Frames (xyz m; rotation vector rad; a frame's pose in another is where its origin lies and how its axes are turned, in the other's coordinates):
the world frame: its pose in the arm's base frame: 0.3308 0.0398 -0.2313 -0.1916 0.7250 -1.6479
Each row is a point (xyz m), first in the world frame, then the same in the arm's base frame.
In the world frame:
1: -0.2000 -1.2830 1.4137
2: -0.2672 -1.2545 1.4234
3: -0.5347 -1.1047 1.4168
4: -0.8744 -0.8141 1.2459
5: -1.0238 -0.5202 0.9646
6: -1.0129 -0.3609 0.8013
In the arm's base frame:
1: 0.0268 -0.2151 1.6468
2: 0.0705 -0.1567 1.6568
3: 0.2515 0.0903 1.6408
4: 0.4823 0.4567 1.4369
5: 0.6172 0.6831 1.0928
6: 0.6643 0.7235 0.8731

